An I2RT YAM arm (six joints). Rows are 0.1 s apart.
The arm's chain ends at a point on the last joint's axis. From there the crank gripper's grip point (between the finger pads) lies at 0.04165 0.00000 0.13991 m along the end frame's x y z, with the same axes.
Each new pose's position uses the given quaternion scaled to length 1; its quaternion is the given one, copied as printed.
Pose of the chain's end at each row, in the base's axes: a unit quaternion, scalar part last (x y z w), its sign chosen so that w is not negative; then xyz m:
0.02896 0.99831 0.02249 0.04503 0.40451 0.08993 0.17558
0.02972 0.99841 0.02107 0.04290 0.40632 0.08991 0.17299
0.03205 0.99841 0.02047 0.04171 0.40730 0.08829 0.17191
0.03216 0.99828 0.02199 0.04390 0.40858 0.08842 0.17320
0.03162 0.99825 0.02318 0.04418 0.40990 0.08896 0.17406
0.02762 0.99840 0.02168 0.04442 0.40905 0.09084 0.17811
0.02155 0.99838 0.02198 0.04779 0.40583 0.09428 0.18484
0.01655 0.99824 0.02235 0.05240 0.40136 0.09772 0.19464
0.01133 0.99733 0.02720 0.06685 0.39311 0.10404 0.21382
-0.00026 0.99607 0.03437 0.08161 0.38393 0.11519 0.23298
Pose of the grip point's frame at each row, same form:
0.02896 0.99831 0.02249 0.04503 0.37586 0.09834 0.03269
0.02972 0.99841 0.02107 0.04290 0.37706 0.09799 0.03020
0.03205 0.99841 0.02047 0.04171 0.37772 0.09637 0.02919
0.03216 0.99828 0.02199 0.04390 0.37964 0.09692 0.03037
0.03162 0.99825 0.02318 0.04418 0.38104 0.09776 0.03123
0.02762 0.99840 0.02168 0.04442 0.38021 0.09893 0.03524
0.02155 0.99838 0.02198 0.04779 0.37789 0.10201 0.04177
0.01655 0.99824 0.02235 0.05240 0.37470 0.10519 0.05131
0.01133 0.99733 0.02720 0.06685 0.37059 0.11251 0.06984
-0.00026 0.99607 0.03437 0.08161 0.36558 0.12499 0.08849

